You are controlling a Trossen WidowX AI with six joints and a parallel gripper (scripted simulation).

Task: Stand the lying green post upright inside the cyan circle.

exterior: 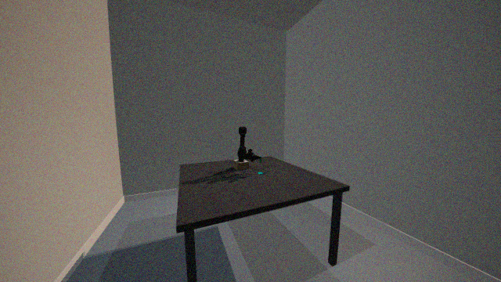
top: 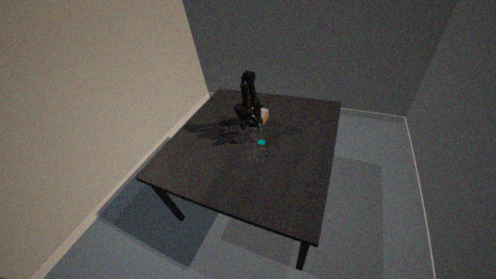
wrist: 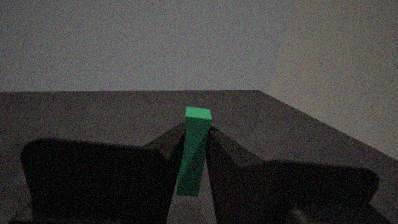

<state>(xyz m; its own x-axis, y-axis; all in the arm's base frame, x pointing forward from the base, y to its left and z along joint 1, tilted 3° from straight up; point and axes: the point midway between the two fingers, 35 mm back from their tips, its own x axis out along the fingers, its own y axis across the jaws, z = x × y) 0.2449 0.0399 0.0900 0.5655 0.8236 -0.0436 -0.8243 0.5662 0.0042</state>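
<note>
Now: the circle 16 cm below my gripper tip. Round my gripper tip: green post (2 cm below).
</note>
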